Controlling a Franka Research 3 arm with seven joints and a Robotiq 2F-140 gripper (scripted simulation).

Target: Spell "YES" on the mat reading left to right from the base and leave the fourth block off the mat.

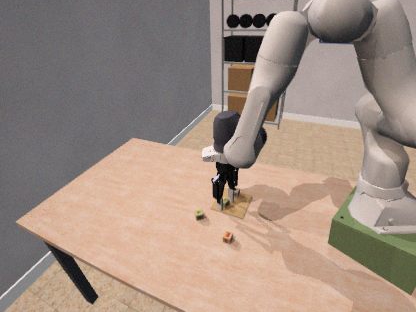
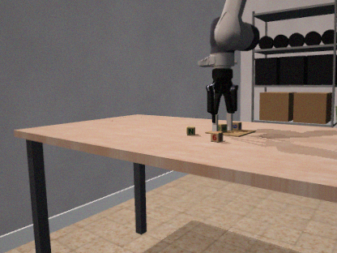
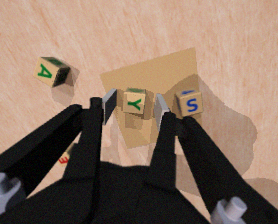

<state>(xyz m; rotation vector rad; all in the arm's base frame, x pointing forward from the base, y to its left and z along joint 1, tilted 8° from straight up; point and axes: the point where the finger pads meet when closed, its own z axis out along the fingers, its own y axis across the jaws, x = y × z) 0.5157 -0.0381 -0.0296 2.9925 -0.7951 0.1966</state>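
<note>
Now: the Y block 20 mm below my hand. Round my hand: green N block: 90 mm ahead, 90 mm to the left, 20 mm below; S block: 30 mm behind, 70 mm to the right, 20 mm below; tan mat: 20 mm behind, 20 mm to the right, 40 mm below.
</note>
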